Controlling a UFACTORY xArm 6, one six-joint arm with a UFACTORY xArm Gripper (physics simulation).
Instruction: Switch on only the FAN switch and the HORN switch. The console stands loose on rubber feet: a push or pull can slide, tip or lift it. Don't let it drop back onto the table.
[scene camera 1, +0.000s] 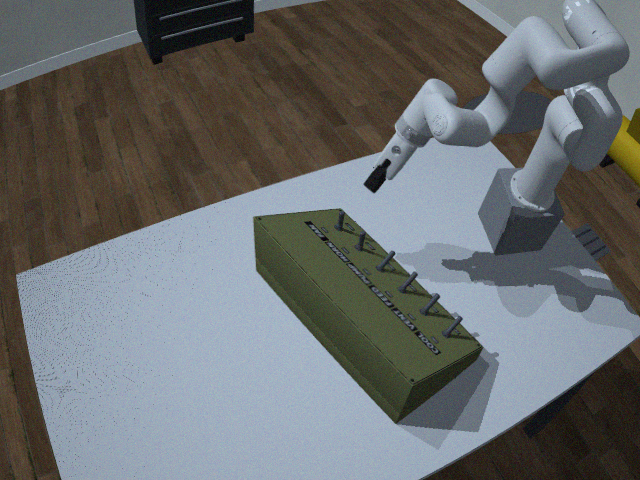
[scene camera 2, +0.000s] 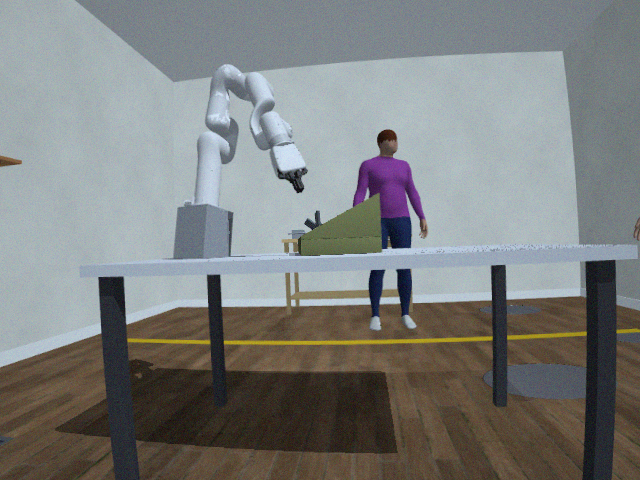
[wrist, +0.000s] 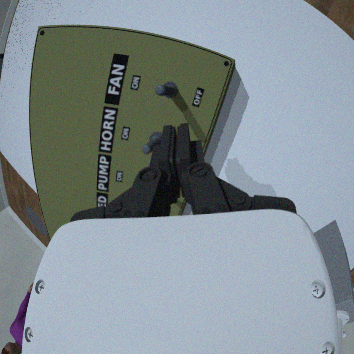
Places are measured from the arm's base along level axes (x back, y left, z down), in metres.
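Pixels of known places: gripper, between the fingertips: (scene camera 1: 370, 187) (scene camera 2: 300, 191) (wrist: 178, 142); arm's base, origin of its link: (scene camera 1: 532, 191) (scene camera 2: 205, 209).
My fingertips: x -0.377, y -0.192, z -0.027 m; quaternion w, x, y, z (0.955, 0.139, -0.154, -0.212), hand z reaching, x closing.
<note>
For each thing: its middle in the pictures, then the offset to it from my fingertips. Level surfaces: height alone.
- olive console, middle of its body: (wrist: 117, 174) (scene camera 1: 363, 303) (scene camera 2: 336, 235) dx -0.119, dy +0.163, dz +0.146 m
- FAN lever, middle of its body: (wrist: 165, 89) (scene camera 1: 340, 219) dx -0.054, dy -0.021, dz +0.091 m
- HORN lever, middle of its body: (wrist: 152, 144) (scene camera 1: 361, 239) dx -0.049, dy +0.050, dz +0.091 m
- PUMP lever, middle of its body: (scene camera 1: 387, 259) dx -0.031, dy +0.121, dz +0.098 m
- FEED lever, middle of its body: (scene camera 1: 409, 280) dx -0.027, dy +0.193, dz +0.098 m
- VENT lever, middle of its body: (scene camera 1: 431, 302) dx -0.022, dy +0.265, dz +0.098 m
- COOL lever, middle of its body: (scene camera 1: 454, 325) dx -0.017, dy +0.337, dz +0.098 m
- white table, height of its surface: dz +0.211 m
The olive console (scene camera 1: 330, 289) (scene camera 2: 346, 232) (wrist: 70, 100) sits flat on the table, its face sloping. The FAN lever (scene camera 1: 340, 220) (wrist: 166, 90) leans toward its ON label in the wrist view. The HORN lever (scene camera 1: 360, 241) (wrist: 151, 143) also leans to its ON side. Both stand more upright than the PUMP lever (scene camera 1: 385, 260), FEED lever (scene camera 1: 408, 282), VENT lever (scene camera 1: 430, 304) and COOL lever (scene camera 1: 452, 327), which lean the other way. My gripper (scene camera 1: 373, 190) (scene camera 2: 299, 191) (wrist: 178, 142) is shut and empty, above the console's low edge by the FAN end, apart from the levers.
The white table (scene camera 1: 155, 335) (scene camera 2: 465, 253) carries the console and the grey robot base block (scene camera 1: 516, 222) (scene camera 2: 202, 231). A person in a purple top (scene camera 2: 391, 188) stands beyond the table. A dark drawer cabinet (scene camera 1: 196, 25) stands on the floor at the back.
</note>
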